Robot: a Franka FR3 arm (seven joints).
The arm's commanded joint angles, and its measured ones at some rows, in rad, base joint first. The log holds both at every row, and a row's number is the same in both.
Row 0, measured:
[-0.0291 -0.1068 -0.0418 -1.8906 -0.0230 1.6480 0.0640]
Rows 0 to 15, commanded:
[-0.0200 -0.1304 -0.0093 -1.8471 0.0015 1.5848 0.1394]
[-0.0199 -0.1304 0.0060 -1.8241 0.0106 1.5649 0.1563]
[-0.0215 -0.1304 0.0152 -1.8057 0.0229 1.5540 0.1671]
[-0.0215 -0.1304 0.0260 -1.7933 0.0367 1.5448 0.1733]
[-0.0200 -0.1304 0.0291 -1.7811 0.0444 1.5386 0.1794]
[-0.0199 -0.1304 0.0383 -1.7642 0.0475 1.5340 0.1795]
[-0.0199 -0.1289 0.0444 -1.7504 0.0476 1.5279 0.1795]
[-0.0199 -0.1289 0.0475 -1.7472 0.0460 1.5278 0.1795]
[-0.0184 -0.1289 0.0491 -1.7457 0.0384 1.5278 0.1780]
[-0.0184 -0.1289 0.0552 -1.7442 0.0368 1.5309 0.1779]
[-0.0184 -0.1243 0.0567 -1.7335 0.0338 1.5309 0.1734]
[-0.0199 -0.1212 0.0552 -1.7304 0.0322 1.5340 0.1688]
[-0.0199 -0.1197 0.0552 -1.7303 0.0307 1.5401 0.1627]
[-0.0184 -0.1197 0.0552 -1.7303 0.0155 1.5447 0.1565]
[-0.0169 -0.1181 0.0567 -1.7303 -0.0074 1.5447 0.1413]
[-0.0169 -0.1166 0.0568 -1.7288 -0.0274 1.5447 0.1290]
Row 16, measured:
[-0.0197 -0.1314 0.0533 -1.7555 0.0170 1.5544 0.1588]
